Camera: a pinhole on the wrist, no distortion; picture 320 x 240 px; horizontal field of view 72.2 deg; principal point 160.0 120.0 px. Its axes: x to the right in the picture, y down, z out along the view. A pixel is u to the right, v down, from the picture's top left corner.
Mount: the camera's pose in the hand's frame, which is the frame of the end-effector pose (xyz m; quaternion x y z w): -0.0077 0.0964 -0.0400 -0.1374 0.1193 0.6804 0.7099
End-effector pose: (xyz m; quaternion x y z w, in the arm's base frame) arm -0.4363 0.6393 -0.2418 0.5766 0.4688 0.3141 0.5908
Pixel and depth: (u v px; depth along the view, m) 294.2 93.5 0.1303
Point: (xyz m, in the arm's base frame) -0.3469 0.6569 -0.0377
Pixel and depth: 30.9 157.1 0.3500
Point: -0.1326 0.4299 -0.2328
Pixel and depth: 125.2 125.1 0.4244
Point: -0.0669 0.4923 -0.0950
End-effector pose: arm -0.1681 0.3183 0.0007 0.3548 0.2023 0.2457 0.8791
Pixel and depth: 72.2 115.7 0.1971
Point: -0.1123 0.2801 0.1848
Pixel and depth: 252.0 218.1 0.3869
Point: -0.2881 0.3258 0.4889
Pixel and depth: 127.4 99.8 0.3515
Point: -0.0418 0.2741 0.3274
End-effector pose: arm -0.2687 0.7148 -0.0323 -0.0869 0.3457 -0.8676 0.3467
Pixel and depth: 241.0 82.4 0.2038
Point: -0.1112 0.5057 -0.0990
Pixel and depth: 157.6 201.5 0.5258
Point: 0.2187 0.4653 0.1309
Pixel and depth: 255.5 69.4 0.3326
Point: -0.0458 0.3682 -0.1027
